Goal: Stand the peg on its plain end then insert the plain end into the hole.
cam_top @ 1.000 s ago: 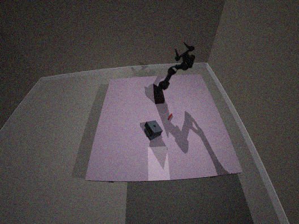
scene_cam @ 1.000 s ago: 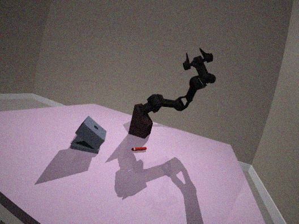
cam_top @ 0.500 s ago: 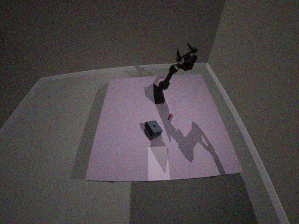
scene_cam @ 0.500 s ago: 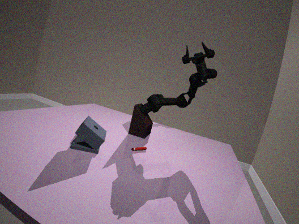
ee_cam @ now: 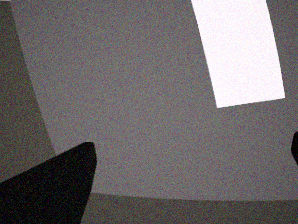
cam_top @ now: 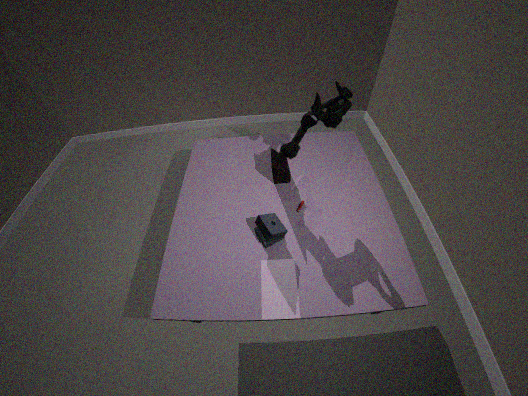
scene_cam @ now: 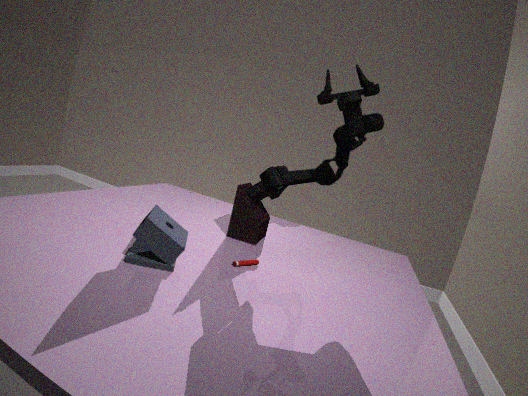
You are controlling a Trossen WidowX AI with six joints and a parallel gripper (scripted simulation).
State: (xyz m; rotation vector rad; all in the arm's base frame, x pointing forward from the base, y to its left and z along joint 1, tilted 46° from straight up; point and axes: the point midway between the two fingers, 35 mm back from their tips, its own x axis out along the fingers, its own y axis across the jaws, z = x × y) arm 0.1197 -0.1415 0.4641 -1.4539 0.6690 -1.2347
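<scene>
Right now my gripper tip is 21 cm short of the red peg, 9 cm to the left of it and 61 cm above it. Also, from my gripper tip: sloped panel 36 cm ahead, 24 cm to the right, 55 cm below.
</scene>
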